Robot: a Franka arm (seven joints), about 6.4 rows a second.
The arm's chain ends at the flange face. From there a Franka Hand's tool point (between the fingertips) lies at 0.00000 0.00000 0.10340 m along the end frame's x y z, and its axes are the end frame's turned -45 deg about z.
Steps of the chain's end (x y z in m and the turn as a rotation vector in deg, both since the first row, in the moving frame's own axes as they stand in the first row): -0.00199, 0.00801, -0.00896, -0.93, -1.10, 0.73; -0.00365, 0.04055, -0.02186, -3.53, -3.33, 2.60; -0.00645, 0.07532, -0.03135, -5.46, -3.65, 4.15; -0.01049, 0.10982, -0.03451, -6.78, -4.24, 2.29
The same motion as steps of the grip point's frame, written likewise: -0.00966, 0.00402, -0.00899, 0.12, -1.44, 0.73; -0.04000, 0.02615, -0.02223, -0.14, -4.85, 2.60; -0.06949, 0.05058, -0.03203, -1.28, -6.44, 4.15; -0.09915, 0.07319, -0.03552, -1.80, -7.79, 2.29
